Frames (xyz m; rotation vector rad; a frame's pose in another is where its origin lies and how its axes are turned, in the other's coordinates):
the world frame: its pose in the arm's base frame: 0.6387 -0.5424 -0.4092 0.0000 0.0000 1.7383
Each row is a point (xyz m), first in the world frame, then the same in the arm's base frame.
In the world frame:
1: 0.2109 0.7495 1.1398
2: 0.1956 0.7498 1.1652
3: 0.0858 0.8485 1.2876
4: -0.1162 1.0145 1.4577
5: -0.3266 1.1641 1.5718
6: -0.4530 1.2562 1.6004
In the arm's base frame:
1: -0.1355 -0.4594 0.7306
2: -0.1332 -0.4745 0.7560
3: -0.2122 -0.5993 0.8784
4: -0.3422 -0.8261 1.0485
5: -0.4547 -1.0585 1.1626
6: -0.5244 -1.1985 1.1912

